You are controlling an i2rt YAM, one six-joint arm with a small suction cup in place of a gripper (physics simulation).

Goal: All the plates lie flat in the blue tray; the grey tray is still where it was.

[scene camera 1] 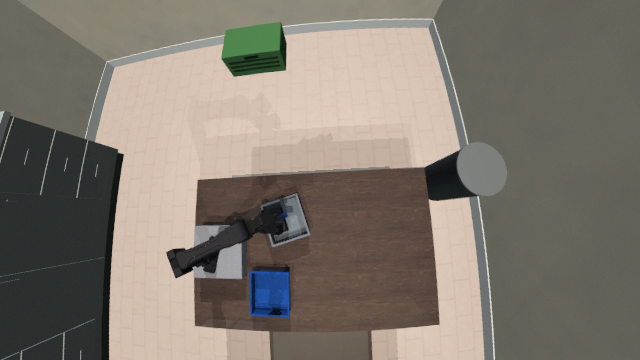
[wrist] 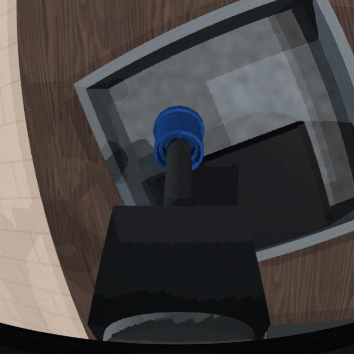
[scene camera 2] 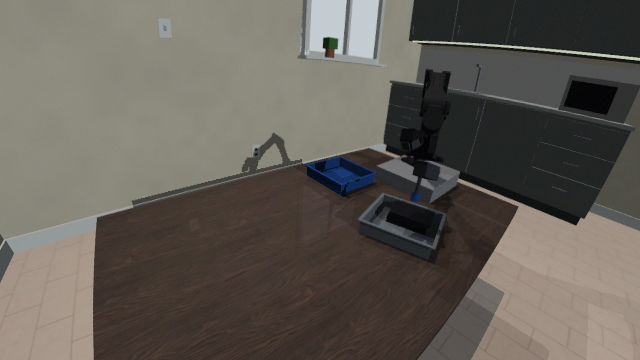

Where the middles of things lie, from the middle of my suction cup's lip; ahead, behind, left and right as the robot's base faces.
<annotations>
Right now my suction cup is 11 cm above the grey tray (scene camera 2: 373, 223), 3 cm to the left of it and 1 cm past it. The rest, counted from my suction cup: blue tray (scene camera 1: 269, 290) (45 cm to the right, 11 cm below, 3 cm behind).
</annotations>
